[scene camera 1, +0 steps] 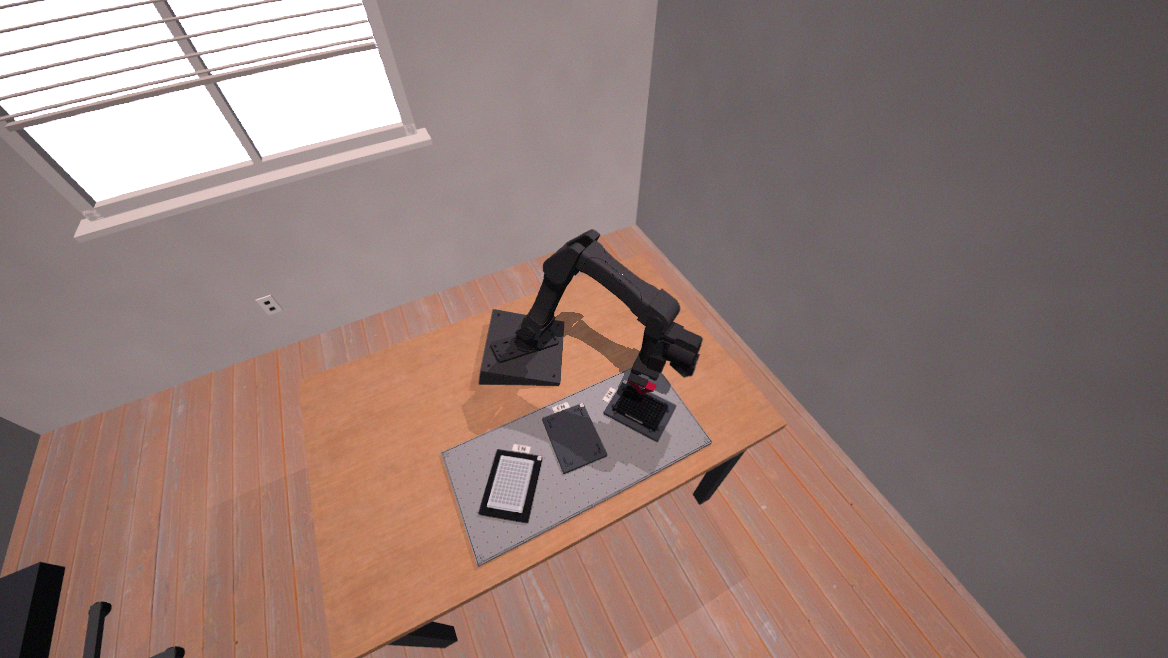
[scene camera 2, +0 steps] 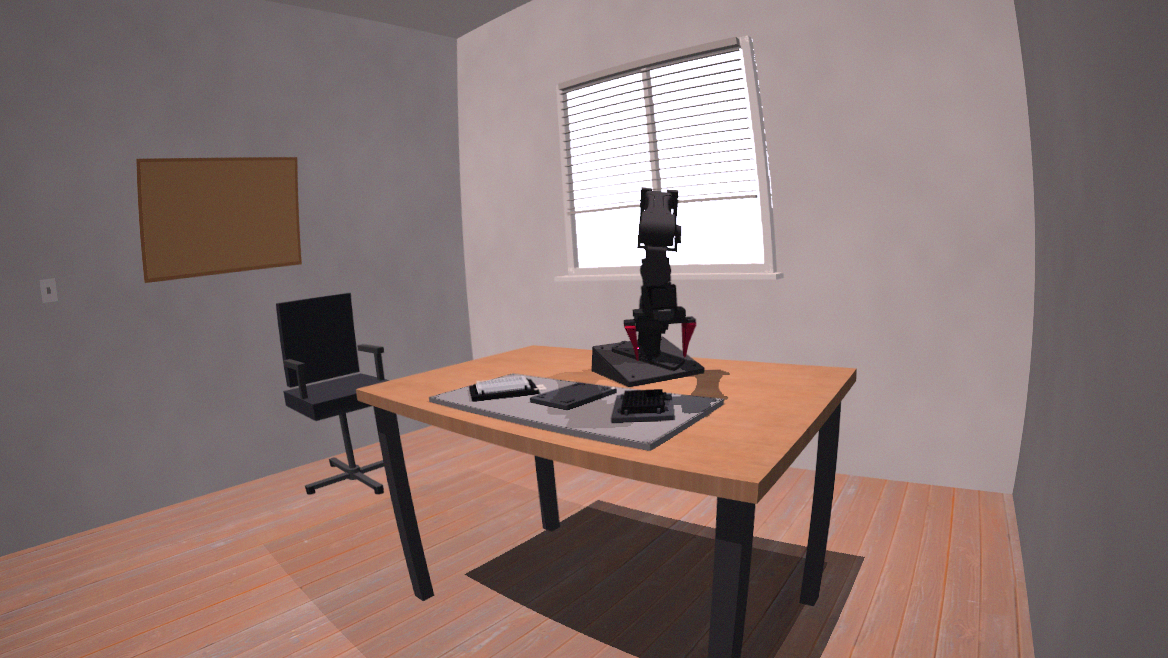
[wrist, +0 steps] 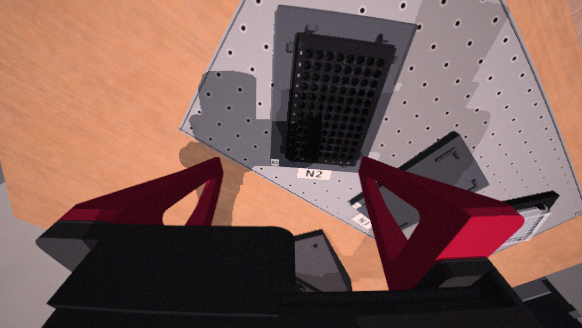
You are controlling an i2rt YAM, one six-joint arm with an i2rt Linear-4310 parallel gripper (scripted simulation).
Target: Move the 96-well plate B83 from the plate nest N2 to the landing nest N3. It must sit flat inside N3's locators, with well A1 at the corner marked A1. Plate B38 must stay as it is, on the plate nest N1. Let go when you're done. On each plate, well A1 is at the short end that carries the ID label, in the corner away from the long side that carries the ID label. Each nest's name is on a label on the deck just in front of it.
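There is a black 96-well plate B83 [scene camera 1: 631, 404], which I see again in scene camera 2, the black 96-well plate B83 [scene camera 2: 635, 401], and once more in the wrist view, the black 96-well plate B83 [wrist: 320, 130]. A white plate B38 [scene camera 1: 507, 479] is in sight as well, and the wrist view shows the white plate B38 [wrist: 534, 217] too. Then there is my gripper [scene camera 2: 661, 358]; scene camera 1 shows my gripper [scene camera 1: 647, 378] also, and so does the wrist view, my gripper [wrist: 290, 164].
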